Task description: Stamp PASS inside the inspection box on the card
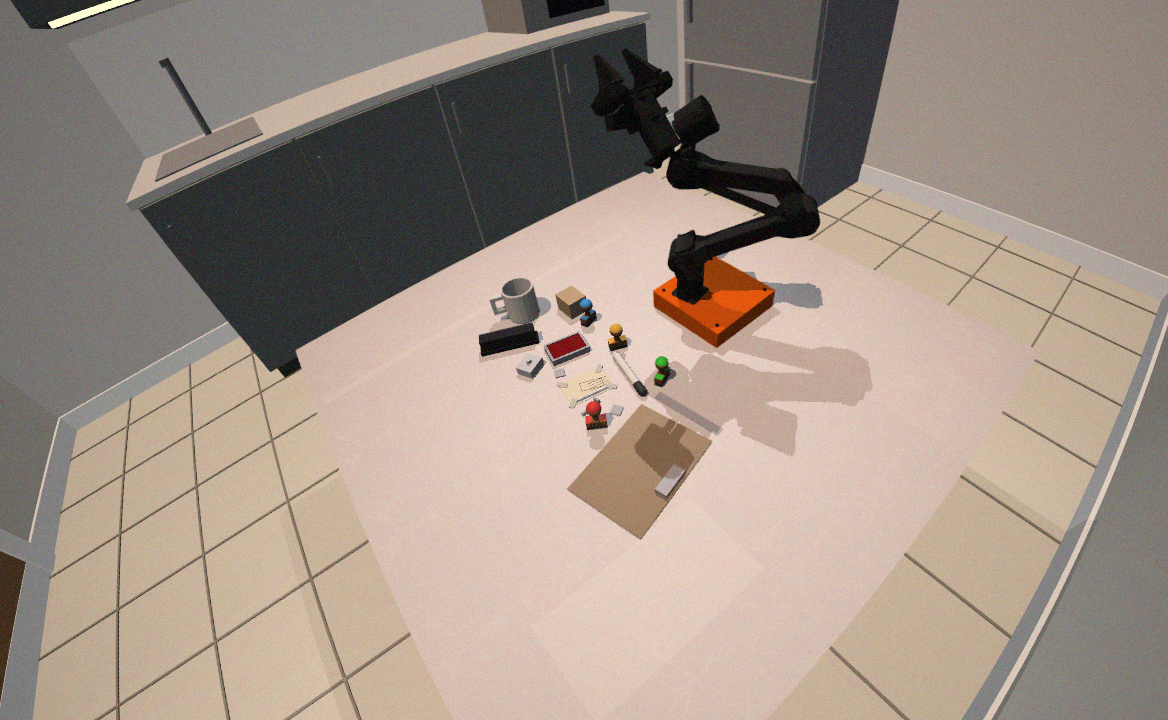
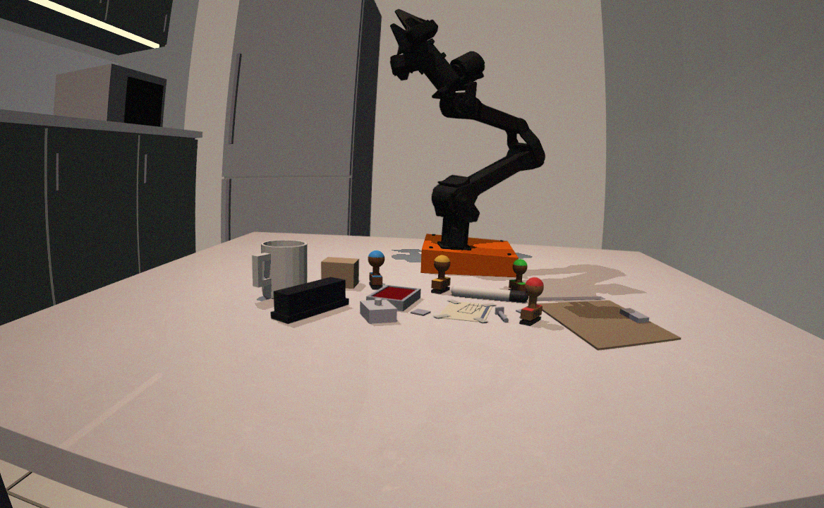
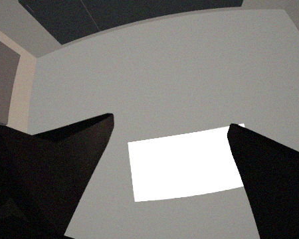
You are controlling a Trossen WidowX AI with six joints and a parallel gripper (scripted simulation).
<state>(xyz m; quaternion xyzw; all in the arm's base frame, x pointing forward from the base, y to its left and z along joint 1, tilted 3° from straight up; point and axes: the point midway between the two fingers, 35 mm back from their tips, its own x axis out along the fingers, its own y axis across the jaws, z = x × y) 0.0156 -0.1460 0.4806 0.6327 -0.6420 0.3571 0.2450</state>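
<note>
The green-knobbed stamp is 19 cm ahead of my gripper tip, 23 cm to the left of it and 54 cm below it. Round my gripper tip: brown box: 13 cm ahead, 8 cm to the right, 54 cm below; then blue-knobbed stamp: 15 cm ahead, 2 cm to the right, 54 cm below; then yellow-knobbed stamp: 17 cm ahead, 10 cm to the left, 54 cm below.
</note>
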